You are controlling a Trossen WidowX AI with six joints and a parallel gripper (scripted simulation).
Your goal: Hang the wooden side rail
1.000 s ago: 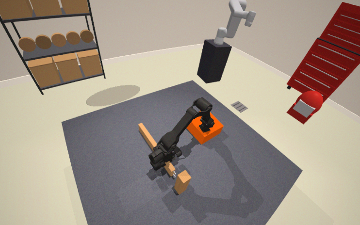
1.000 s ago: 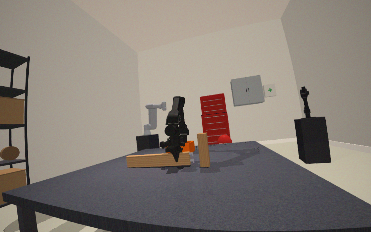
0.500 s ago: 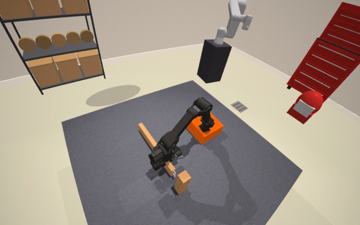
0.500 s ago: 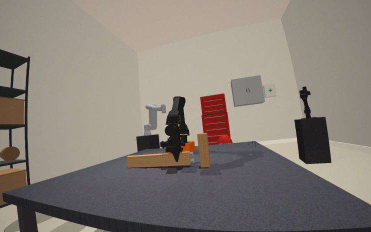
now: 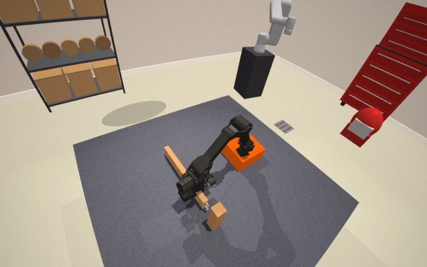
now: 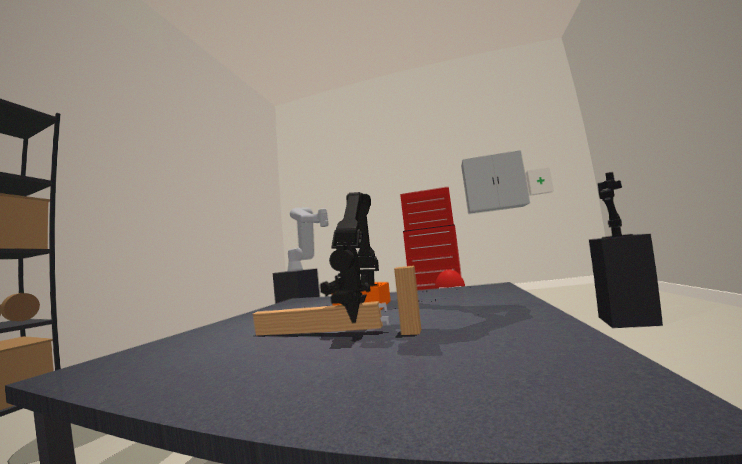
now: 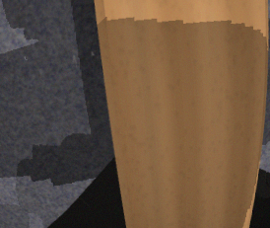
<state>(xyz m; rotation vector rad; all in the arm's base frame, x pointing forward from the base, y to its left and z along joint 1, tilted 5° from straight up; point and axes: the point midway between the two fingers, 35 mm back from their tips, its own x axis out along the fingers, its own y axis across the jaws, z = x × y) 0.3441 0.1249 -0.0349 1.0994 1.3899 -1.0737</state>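
My gripper tip is now 2 cm past the upright headboard post, 16 cm to the right of it and 5 cm below it.
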